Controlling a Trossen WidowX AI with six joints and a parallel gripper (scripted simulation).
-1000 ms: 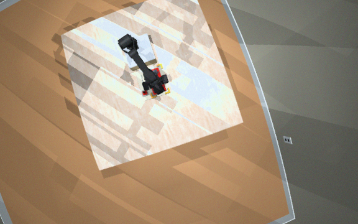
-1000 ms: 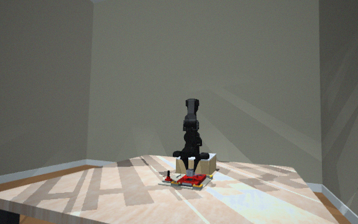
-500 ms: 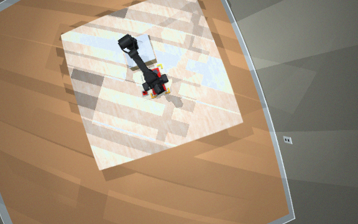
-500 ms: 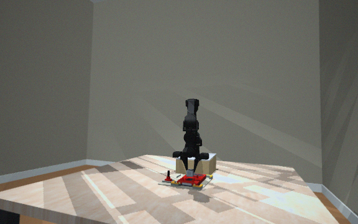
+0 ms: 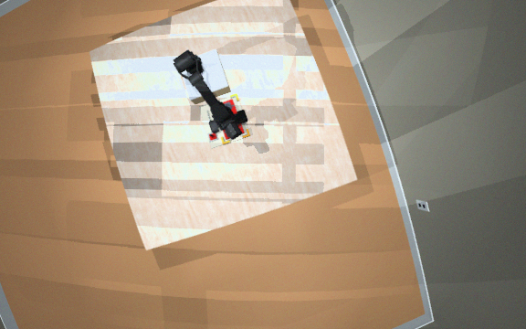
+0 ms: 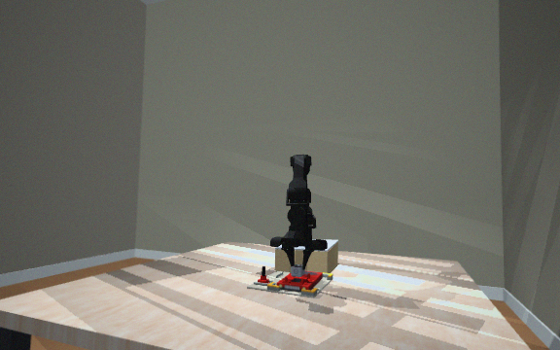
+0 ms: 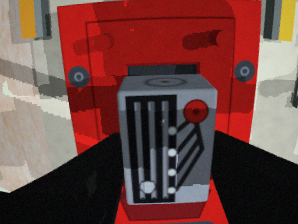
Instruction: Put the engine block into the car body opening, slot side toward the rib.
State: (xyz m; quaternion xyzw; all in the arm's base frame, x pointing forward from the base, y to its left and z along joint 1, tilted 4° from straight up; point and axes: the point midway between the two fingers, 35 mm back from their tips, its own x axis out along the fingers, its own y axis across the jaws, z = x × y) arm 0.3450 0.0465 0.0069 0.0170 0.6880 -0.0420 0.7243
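Right now my gripper tip is 10 mm short of the black upright pin, 120 mm to the left of it and 30 mm above it. The rest, counted from my gripper tip: grey engine block: 10 mm below.
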